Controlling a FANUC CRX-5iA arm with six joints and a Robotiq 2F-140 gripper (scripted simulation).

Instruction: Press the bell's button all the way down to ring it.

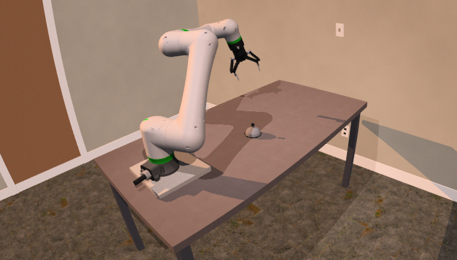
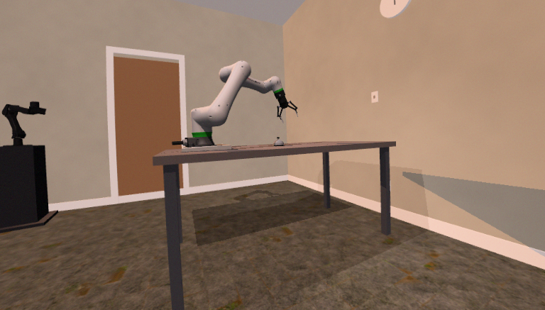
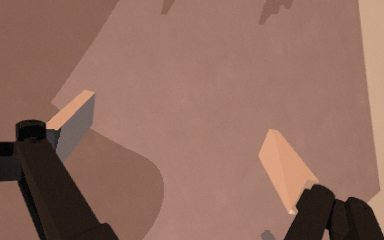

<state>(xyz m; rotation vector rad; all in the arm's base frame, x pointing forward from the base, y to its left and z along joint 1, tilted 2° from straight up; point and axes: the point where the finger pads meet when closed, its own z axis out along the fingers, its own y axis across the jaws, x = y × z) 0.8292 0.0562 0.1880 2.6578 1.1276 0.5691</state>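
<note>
The bell button lies 32 cm behind my hand, 22 cm to the right of it and 18 cm below it. Also, from my hand: grey dome bell 32 cm behind, 22 cm to the right, 19 cm below.
</note>
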